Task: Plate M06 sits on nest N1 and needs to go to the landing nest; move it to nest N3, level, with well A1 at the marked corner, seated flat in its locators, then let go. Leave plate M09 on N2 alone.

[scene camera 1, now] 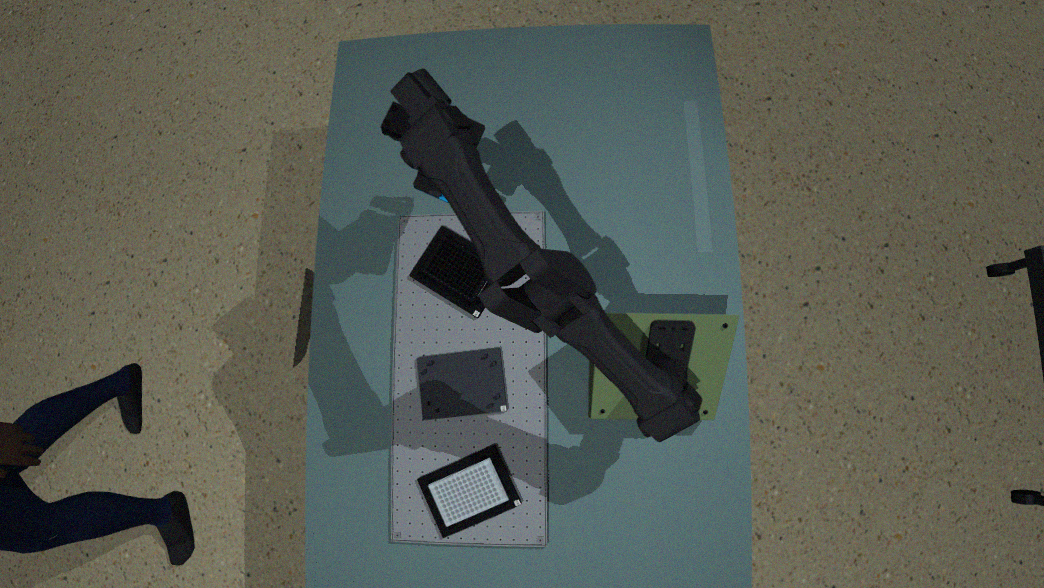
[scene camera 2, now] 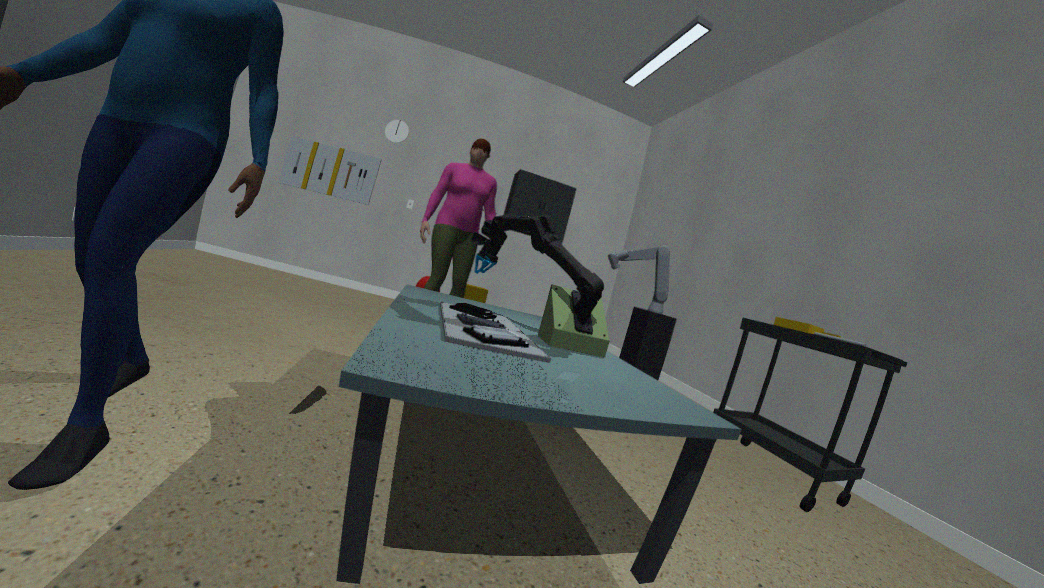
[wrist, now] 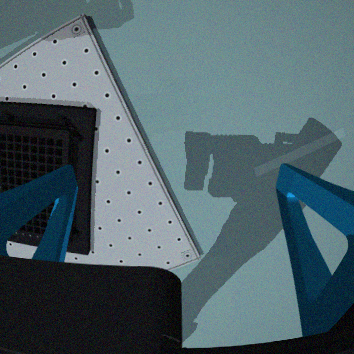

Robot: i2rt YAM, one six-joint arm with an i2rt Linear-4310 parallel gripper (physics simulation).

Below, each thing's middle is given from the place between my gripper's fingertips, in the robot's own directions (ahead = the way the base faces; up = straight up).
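There's a white well plate (scene camera 1: 477, 488) that's 140 mm below my hand, 40 mm behind it and 570 mm to the left of it. The black well plate (wrist: 40, 148) is 140 mm below my hand too, and 150 mm to the left of it. As for the black nest (scene camera 1: 491, 452), that's 150 mm below my hand, 40 mm behind it and 570 mm to the left.
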